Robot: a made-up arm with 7 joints. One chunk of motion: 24 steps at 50 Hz.
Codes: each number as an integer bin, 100 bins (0 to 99) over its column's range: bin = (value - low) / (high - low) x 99, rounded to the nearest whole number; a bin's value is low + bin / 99 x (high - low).
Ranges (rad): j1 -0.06..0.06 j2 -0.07..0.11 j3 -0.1..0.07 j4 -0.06..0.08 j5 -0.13..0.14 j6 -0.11..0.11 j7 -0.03..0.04
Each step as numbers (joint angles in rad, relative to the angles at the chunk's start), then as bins.
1 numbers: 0.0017 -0.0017 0.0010 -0.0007 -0.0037 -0.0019 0.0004
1 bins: 51 38 59 42 46 49 43
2 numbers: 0.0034 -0.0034 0.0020 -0.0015 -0.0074 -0.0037 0.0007
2 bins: 52 37 59 41 45 48 43
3 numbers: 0.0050 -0.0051 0.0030 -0.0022 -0.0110 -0.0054 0.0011
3 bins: 54 36 60 41 44 47 44
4 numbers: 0.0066 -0.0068 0.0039 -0.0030 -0.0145 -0.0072 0.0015
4 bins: 55 35 61 40 42 46 45
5 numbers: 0.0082 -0.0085 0.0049 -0.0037 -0.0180 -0.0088 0.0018
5 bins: 56 34 61 40 41 46 45
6 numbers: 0.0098 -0.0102 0.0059 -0.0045 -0.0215 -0.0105 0.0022
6 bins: 58 33 62 39 40 45 46
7 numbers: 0.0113 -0.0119 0.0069 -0.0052 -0.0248 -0.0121 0.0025
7 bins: 59 32 62 39 39 44 46
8 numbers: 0.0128 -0.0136 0.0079 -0.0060 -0.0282 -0.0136 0.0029
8 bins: 60 31 63 38 37 43 47
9 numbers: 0.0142 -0.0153 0.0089 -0.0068 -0.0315 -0.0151 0.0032
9 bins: 61 30 63 38 36 43 47
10 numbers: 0.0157 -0.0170 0.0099 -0.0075 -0.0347 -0.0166 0.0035
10 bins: 62 29 64 37 35 42 47
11 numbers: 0.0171 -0.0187 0.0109 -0.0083 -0.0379 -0.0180 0.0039
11 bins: 64 28 65 37 34 41 48
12 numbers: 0.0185 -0.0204 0.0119 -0.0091 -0.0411 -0.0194 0.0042
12 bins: 65 27 65 36 33 41 48
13 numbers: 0.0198 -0.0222 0.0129 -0.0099 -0.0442 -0.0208 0.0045
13 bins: 66 26 66 35 31 40 49
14 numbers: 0.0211 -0.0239 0.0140 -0.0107 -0.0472 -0.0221 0.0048
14 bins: 67 25 66 35 30 40 49
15 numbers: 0.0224 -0.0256 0.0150 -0.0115 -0.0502 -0.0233 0.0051
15 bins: 68 24 67 34 29 39 50
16 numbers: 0.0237 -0.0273 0.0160 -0.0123 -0.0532 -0.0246 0.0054
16 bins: 69 23 68 34 28 38 50
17 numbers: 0.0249 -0.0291 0.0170 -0.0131 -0.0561 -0.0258 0.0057
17 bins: 70 22 68 33 27 38 50
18 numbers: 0.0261 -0.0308 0.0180 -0.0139 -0.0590 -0.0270 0.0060
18 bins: 71 22 69 33 26 37 51
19 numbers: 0.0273 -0.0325 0.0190 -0.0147 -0.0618 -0.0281 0.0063
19 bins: 72 21 69 32 25 37 51
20 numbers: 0.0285 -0.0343 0.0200 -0.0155 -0.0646 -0.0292 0.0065
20 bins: 73 20 70 31 24 36 52
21 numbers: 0.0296 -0.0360 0.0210 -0.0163 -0.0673 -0.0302 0.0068
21 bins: 74 19 70 31 23 36 52
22 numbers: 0.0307 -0.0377 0.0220 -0.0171 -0.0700 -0.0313 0.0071
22 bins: 75 18 71 30 22 35 52
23 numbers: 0.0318 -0.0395 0.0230 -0.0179 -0.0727 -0.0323 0.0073
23 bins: 76 17 72 30 21 35 53
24 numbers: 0.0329 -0.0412 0.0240 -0.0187 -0.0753 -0.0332 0.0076
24 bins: 77 16 72 29 20 35 53
